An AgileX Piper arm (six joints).
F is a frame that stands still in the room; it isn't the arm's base.
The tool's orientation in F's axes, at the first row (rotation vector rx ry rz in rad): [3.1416 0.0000 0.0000]
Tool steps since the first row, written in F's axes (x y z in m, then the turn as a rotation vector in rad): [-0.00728 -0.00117 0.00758 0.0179 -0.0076 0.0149]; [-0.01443 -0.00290 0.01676 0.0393 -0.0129 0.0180]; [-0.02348 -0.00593 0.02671 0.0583 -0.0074 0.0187]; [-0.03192 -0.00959 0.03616 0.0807 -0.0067 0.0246]
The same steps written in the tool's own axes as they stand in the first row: [-0.00728 0.00117 -0.00758 0.0179 0.0076 -0.0149]; [-0.01443 0.00290 -0.01676 0.0393 0.0129 -0.0180]; [-0.02348 0.00593 -0.02671 0.0583 0.0074 -0.0187]; [-0.03192 0.00959 -0.03616 0.0807 0.0067 -0.0246]
